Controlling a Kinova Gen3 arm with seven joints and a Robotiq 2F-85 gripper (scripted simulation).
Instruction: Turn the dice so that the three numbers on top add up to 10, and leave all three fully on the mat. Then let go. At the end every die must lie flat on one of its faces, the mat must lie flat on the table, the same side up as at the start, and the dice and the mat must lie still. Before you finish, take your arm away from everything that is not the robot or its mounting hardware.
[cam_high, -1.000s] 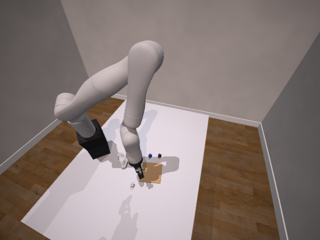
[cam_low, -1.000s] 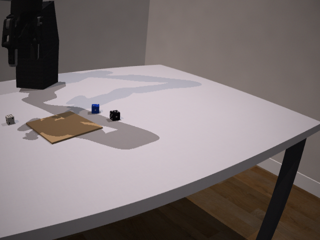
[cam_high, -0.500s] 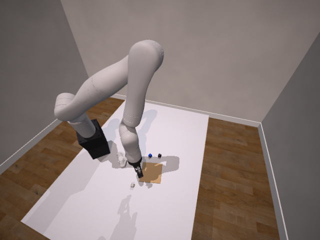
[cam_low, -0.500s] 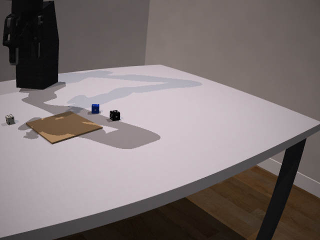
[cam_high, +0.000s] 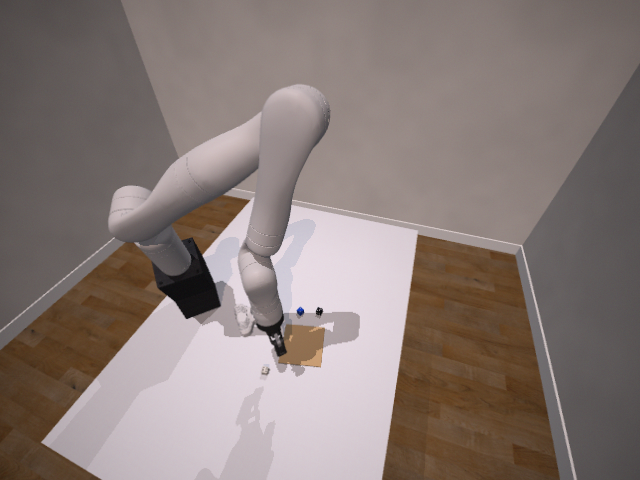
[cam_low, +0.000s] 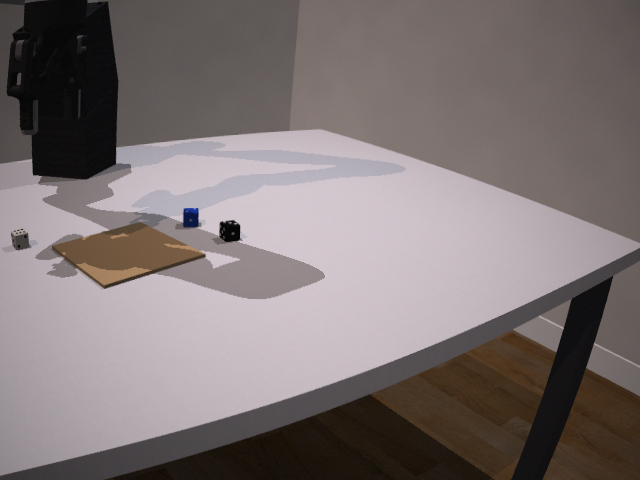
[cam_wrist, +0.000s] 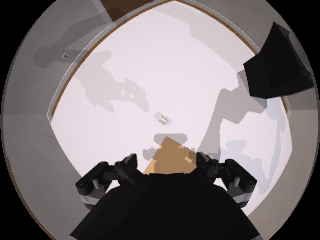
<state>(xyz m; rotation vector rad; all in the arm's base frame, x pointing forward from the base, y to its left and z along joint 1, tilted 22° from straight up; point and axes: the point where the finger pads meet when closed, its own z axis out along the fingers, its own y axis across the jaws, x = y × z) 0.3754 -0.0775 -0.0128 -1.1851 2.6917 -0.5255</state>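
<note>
Now: hand 1 cm past the blue die, 19 cm to the right of it and 15 cm above it. Also, from my hand: white die: 3 cm behind, 5 cm to the right, 15 cm below; then tan mat: 5 cm ahead, 8 cm to the left, 15 cm below; then black die: 6 cm ahead, 22 cm to the left, 15 cm below.
</note>
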